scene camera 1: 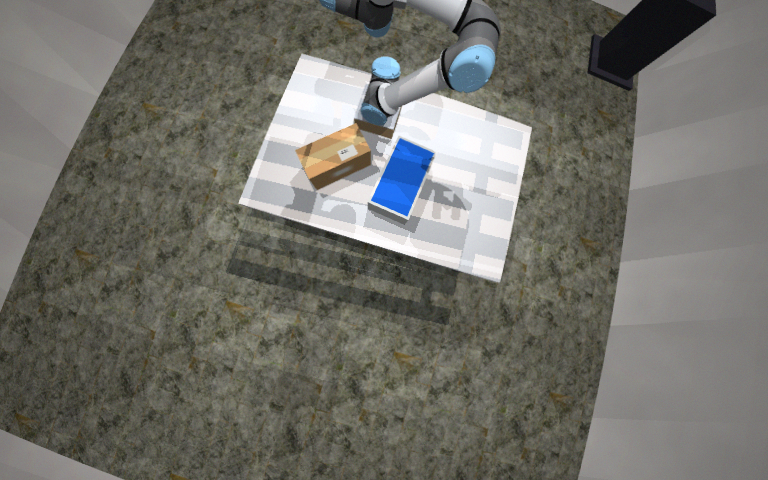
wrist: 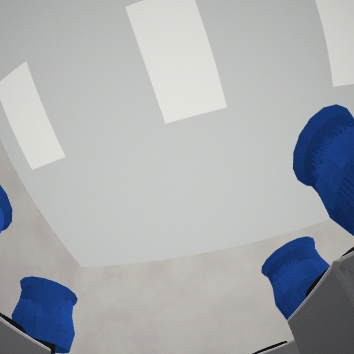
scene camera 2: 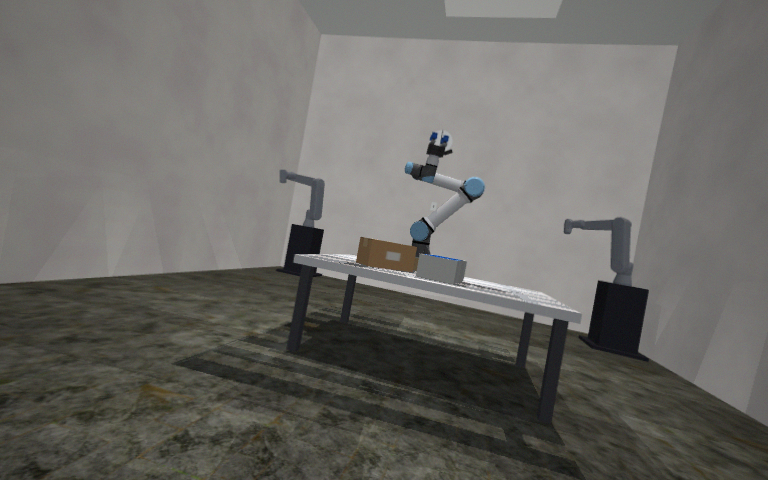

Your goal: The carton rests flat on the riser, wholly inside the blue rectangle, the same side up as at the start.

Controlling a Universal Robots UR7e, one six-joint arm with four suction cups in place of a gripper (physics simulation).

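Places are measured from the arm's base along level axes (x left, y back, z up), in metres.
Pixels of known places: hand at its tool point: [wrist: 158, 245] [scene camera 2: 439, 135]; arm's base at its link origin: [scene camera 2: 418, 256].
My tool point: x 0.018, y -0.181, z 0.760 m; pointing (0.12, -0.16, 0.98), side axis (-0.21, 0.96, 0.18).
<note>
Ahead of a thing's pixels: the offset from my tool point to its middle.
A brown carton @(dy -0.166, dx -0.157, dz -0.773 m) [scene camera 1: 334, 157] [scene camera 2: 385, 254] with a white label rests on the table, left of the riser and apart from it in the overhead view. The light grey riser @(dy -0.171, dx +0.177, dz -0.788 m) [scene camera 1: 386, 212] [scene camera 2: 440, 268] stands on the table, with a blue rectangle @(dy -0.171, dx +0.177, dz -0.729 m) [scene camera 1: 403, 178] covering most of its top; nothing rests on it. My suction gripper [scene camera 2: 438, 137] is high above the table, its cups pointing up. It holds nothing. In the wrist view the blue cups show against the ceiling and wall, with no object on them. The gripper does not show in the overhead view.
The white table [scene camera 1: 487, 226] [scene camera 2: 509, 300] carries the carton, the riser and the arm's base. A brown-sided block [scene camera 1: 373, 129] sits beneath the base, close behind the carton. Two grey arms [scene camera 2: 317, 198] [scene camera 2: 621, 246] stand on black pedestals beyond the table.
</note>
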